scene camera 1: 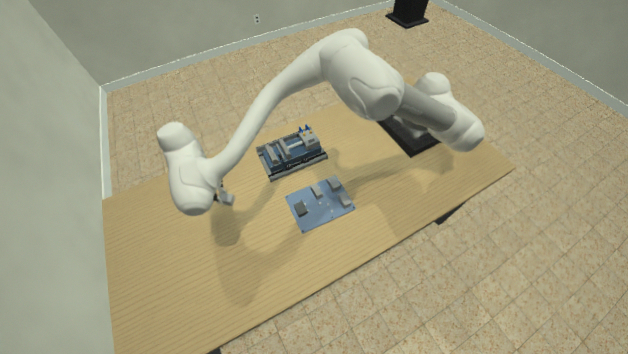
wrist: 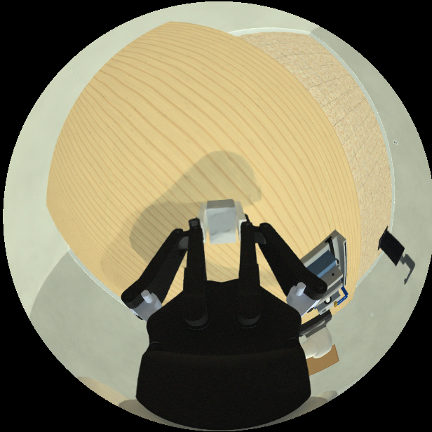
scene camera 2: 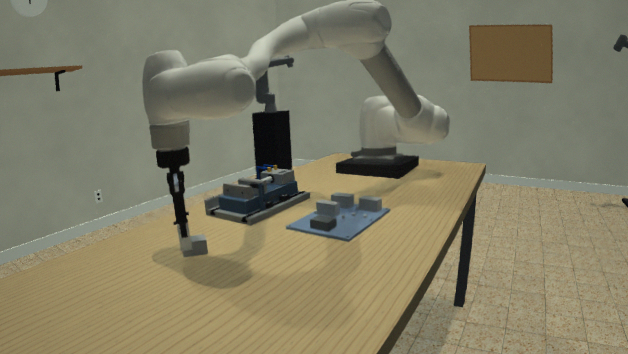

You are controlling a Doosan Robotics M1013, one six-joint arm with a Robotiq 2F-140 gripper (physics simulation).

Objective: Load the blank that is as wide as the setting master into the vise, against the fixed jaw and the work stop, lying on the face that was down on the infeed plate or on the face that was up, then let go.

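Frame: origin at the arm's base, x down, y ahead, z right, level; centimetres.
Seen in the pictures: gripper, fingertip midpoint: (scene camera 1: 222, 198) (scene camera 2: 186, 245); arm's base, link origin: (scene camera 1: 415, 123) (scene camera 2: 379, 159).
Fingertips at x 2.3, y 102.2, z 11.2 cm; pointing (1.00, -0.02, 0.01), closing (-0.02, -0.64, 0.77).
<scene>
Offsets run from my fingertips to a thing's top centre. "spot": to the spot under its first point.
My gripper (scene camera 1: 220, 196) (scene camera 2: 185, 243) (wrist: 220, 210) is shut on a light grey block {dx -1.6, dy -1.5, dz -1.3 cm} (scene camera 1: 227, 199) (scene camera 2: 197, 245) (wrist: 221, 226), with a pad on each side of it. The block is at the table top, left of the vise in both scene views. The blue vise {dx -7.9, dy -37.9, dz +6.0 cm} (scene camera 1: 300, 154) (scene camera 2: 240, 202) (wrist: 321, 265) has grey jaws; no block shows between them. On the blue plate {dx +1.2, dy -36.4, dz -23.1 cm} (scene camera 1: 320, 217) (scene camera 2: 345, 232) are a dark grey block {dx -1.3, dy -27.4, dz -22.3 cm} (scene camera 1: 300, 208) (scene camera 2: 323, 223) and three lighter grey blocks {dx -2.4, dy -37.4, dz -18.6 cm} (scene camera 1: 317, 191) {dx -2.4, dy -45.9, dz -19.3 cm} (scene camera 1: 333, 183) {dx -2.4, dy -45.4, dz -28.5 cm} (scene camera 1: 345, 200). I cannot tell their exact widths.
The vise stands on a grey-edged base {spot: dx +0.7, dy -37.5, dz -3.4 cm} (scene camera 1: 300, 168) (scene camera 2: 272, 210). Blue and yellow parts {spot: dx -7.9, dy -48.2, dz +9.0 cm} (scene camera 1: 306, 130) (scene camera 2: 267, 167) rise at its far end. Small pale pegs stick up from the plate. The arm's black base (scene camera 1: 412, 145) (scene camera 2: 377, 166) stands at the table's far end.
</scene>
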